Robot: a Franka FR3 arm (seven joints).
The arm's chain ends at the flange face. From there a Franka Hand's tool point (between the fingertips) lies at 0.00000 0.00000 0.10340 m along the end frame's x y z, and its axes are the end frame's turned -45 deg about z.
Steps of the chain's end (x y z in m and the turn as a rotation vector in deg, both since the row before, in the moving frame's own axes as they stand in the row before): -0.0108 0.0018 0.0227 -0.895 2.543 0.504; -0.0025 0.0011 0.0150 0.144 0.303 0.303; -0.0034 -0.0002 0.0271 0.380 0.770 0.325; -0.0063 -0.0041 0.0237 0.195 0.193 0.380; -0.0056 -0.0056 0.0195 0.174 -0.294 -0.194
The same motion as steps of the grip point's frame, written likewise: -0.0068 -0.0020 0.0226 -2.431 1.165 0.504; -0.0020 -0.0008 0.0150 -0.112 0.316 0.303; -0.0008 -0.0020 0.0271 -0.276 0.813 0.325; -0.0011 -0.0074 0.0237 0.001 0.274 0.380; -0.0002 -0.0085 0.0195 0.331 -0.085 -0.194
